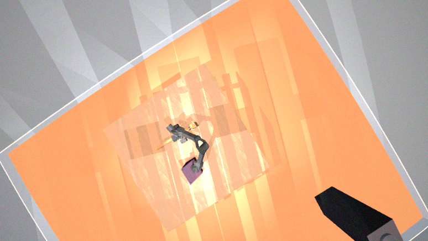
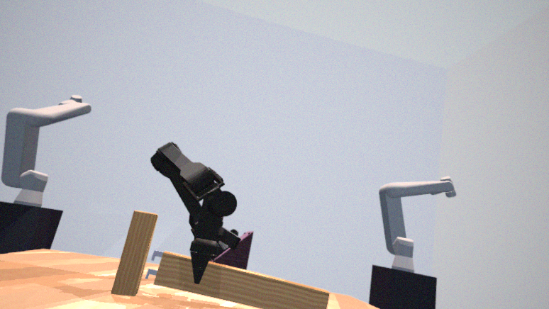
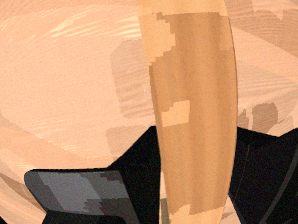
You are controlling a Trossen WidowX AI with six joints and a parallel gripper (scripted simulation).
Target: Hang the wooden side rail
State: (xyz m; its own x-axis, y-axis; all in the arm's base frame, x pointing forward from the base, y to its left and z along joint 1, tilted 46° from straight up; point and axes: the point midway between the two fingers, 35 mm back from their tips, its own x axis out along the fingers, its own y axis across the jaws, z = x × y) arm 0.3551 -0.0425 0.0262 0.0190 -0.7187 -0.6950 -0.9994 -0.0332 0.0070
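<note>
Right now the headboard post is 15 cm to the right of my gripper tip, 4 cm above it and 1 cm ahead of it.
</note>
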